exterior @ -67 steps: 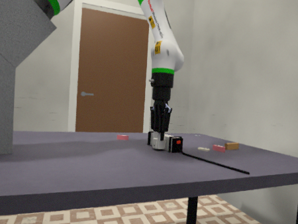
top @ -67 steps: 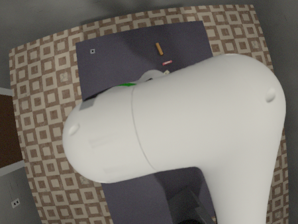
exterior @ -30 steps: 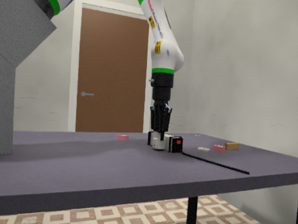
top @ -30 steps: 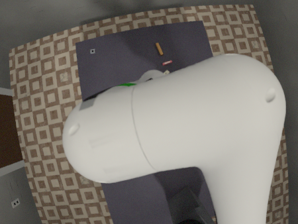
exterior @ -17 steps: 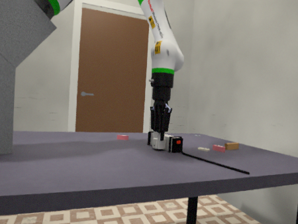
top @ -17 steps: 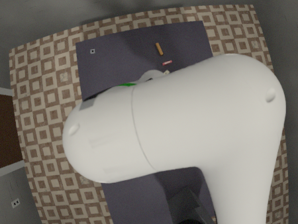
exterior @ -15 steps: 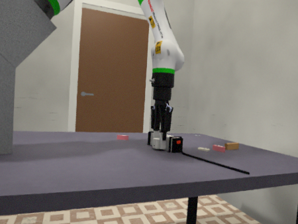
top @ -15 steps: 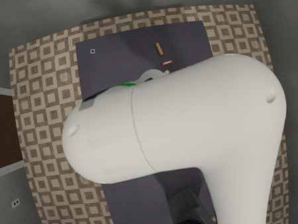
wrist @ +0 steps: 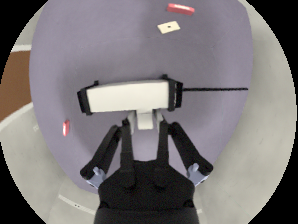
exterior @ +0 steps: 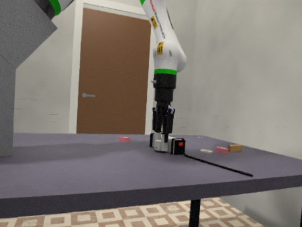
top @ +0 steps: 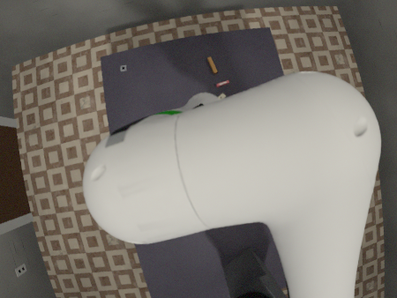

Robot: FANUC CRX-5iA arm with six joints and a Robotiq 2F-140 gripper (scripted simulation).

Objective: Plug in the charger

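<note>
My hand is 10 mm short of the charger and 10 mm above it. From my hand the other things lie so: power strip (50 mm ahead, 50 mm to the left, 10 mm below); then red switch (60 mm ahead, 60 mm to the right).
</note>
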